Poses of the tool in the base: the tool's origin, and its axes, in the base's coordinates. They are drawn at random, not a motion.
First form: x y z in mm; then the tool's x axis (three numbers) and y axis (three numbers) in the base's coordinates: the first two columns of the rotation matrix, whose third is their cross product.
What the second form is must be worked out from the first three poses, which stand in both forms.
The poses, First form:
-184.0 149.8 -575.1 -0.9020 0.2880 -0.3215 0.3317 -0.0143 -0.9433
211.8 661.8 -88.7 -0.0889 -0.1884 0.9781 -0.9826 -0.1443 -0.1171
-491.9 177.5 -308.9 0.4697 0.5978 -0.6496 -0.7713 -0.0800 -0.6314
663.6 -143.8 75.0 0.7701 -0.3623 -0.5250 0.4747 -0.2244 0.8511
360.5 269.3 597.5 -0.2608 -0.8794 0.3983 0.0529 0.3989 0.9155
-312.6 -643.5 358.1 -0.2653 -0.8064 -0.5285 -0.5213 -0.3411 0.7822
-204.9 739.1 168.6 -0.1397 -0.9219 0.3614 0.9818 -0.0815 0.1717
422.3 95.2 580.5 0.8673 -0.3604 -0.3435 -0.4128 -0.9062 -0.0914
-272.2 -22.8 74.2 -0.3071 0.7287 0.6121 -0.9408 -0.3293 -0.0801
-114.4 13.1 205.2 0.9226 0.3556 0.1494 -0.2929 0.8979 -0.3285
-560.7 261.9 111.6 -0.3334 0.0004 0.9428 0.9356 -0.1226 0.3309
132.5 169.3 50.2 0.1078 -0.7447 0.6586 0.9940 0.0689 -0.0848
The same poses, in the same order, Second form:
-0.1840 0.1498 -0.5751 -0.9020 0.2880 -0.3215 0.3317 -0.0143 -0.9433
0.2118 0.6618 -0.0887 -0.0889 -0.1884 0.9781 -0.9826 -0.1443 -0.1171
-0.4919 0.1775 -0.3089 0.4697 0.5978 -0.6496 -0.7713 -0.0800 -0.6314
0.6636 -0.1438 0.0750 0.7701 -0.3623 -0.5250 0.4747 -0.2244 0.8511
0.3605 0.2693 0.5975 -0.2608 -0.8794 0.3983 0.0529 0.3989 0.9155
-0.3126 -0.6435 0.3581 -0.2653 -0.8064 -0.5285 -0.5213 -0.3411 0.7822
-0.2049 0.7391 0.1686 -0.1397 -0.9219 0.3614 0.9818 -0.0815 0.1717
0.4223 0.0952 0.5805 0.8673 -0.3604 -0.3435 -0.4128 -0.9062 -0.0914
-0.2722 -0.0228 0.0742 -0.3071 0.7287 0.6121 -0.9408 -0.3293 -0.0801
-0.1144 0.0131 0.2052 0.9226 0.3556 0.1494 -0.2929 0.8979 -0.3285
-0.5607 0.2619 0.1116 -0.3334 0.0004 0.9428 0.9356 -0.1226 0.3309
0.1325 0.1693 0.0502 0.1078 -0.7447 0.6586 0.9940 0.0689 -0.0848

